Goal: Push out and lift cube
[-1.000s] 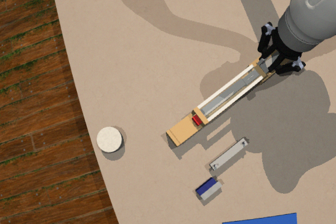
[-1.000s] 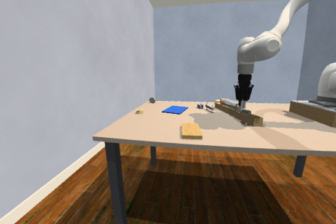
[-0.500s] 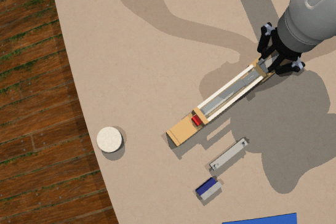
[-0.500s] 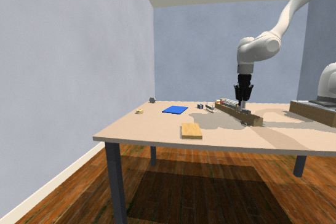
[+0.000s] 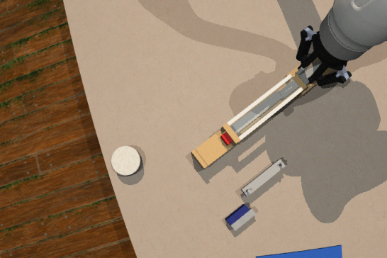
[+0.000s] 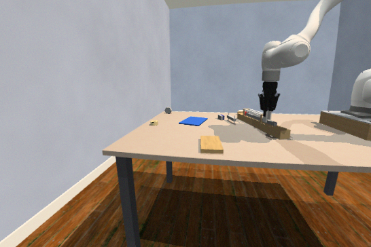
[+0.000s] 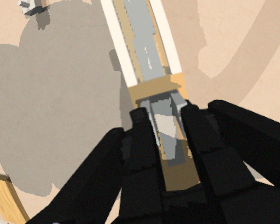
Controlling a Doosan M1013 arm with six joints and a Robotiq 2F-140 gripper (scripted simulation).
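The red cube is 11 cm ahead of my hand, 19 cm to the right of it and 3 cm below it. Also, from my hand: blue-and-grey block: 29 cm ahead, 19 cm to the right, 7 cm below; wooden board: 28 cm ahead, 32 cm to the left, 8 cm below; channel: 6 cm ahead, 10 cm to the right, 3 cm below.
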